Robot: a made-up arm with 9 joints.
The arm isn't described. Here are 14 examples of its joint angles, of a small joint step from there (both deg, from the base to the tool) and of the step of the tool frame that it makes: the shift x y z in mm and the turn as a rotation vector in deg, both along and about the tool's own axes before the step.
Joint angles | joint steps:
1: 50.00 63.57 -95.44 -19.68 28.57 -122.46 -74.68 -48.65 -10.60 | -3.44 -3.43 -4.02 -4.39 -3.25 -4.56 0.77 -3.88 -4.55
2: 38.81 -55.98 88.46 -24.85 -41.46 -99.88 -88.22 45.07 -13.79 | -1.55 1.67 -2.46 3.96 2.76 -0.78 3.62 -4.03 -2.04
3: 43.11 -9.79 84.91 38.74 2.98 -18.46 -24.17 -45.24 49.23 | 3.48 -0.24 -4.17 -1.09 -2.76 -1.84 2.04 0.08 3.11
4: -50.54 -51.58 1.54 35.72 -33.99 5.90 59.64 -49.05 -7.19 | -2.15 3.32 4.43 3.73 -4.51 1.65 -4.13 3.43 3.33
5: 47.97 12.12 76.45 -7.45 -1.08 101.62 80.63 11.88 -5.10 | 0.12 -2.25 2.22 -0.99 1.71 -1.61 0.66 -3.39 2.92
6: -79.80 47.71 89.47 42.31 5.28 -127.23 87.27 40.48 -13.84 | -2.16 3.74 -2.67 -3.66 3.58 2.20 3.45 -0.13 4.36
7: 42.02 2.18 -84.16 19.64 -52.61 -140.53 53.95 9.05 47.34 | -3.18 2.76 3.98 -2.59 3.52 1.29 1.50 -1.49 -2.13
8: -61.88 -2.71 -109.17 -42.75 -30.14 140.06 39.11 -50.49 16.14 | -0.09 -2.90 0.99 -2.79 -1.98 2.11 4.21 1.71 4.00
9: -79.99 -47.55 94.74 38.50 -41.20 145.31 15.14 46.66 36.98 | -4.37 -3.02 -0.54 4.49 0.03 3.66 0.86 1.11 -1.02
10: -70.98 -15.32 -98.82 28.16 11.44 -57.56 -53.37 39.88 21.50 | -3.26 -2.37 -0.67 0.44 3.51 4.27 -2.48 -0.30 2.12
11: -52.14 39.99 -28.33 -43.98 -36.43 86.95 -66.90 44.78 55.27 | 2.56 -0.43 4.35 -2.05 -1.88 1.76 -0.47 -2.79 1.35
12: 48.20 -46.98 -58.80 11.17 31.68 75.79 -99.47 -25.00 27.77 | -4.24 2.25 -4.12 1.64 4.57 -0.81 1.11 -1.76 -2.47
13: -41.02 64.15 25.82 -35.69 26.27 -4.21 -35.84 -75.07 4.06 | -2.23 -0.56 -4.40 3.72 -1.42 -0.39 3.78 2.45 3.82
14: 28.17 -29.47 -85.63 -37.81 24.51 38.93 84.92 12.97 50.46 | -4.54 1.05 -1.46 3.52 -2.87 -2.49 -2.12 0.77 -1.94
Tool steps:
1: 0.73 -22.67 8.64 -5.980 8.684 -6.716
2: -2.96 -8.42 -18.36 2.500 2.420 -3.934
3: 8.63 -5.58 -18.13 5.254 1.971 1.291
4: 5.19 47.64 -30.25 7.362 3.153 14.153
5: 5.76 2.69 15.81 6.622 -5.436 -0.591
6: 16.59 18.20 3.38 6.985 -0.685 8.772
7: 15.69 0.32 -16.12 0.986 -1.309 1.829
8: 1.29 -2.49 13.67 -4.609 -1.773 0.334
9: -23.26 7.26 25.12 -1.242 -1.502 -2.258
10: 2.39 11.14 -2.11 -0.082 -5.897 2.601
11: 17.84 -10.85 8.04 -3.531 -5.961 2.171
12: -32.16 -24.16 8.37 -4.180 4.273 -10.021
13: 5.22 0.39 -0.82 0.026 1.090 5.521
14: 15.12 -0.21 29.53 -5.926 0.398 5.548
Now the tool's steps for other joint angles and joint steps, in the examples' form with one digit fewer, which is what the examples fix.
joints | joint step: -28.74 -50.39 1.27 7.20 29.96 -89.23 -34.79 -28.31 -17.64 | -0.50 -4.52 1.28 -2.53 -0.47 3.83 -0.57 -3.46 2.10
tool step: -5.8 5.0 -40.7 11.52 -4.77 -1.54
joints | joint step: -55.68 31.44 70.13 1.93 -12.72 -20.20 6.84 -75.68 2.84 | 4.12 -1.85 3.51 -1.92 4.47 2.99 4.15 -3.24 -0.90
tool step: 4.8 -14.0 37.8 -6.96 -9.09 -4.97
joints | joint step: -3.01 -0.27 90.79 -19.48 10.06 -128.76 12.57 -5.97 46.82 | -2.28 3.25 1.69 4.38 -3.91 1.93 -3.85 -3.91 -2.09
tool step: 1.0 -11.8 36.0 -6.13 -6.94 -5.94
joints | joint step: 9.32 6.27 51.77 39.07 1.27 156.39 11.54 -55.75 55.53 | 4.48 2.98 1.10 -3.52 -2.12 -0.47 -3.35 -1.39 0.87
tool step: -9.5 -21.2 24.8 -1.02 2.05 3.24
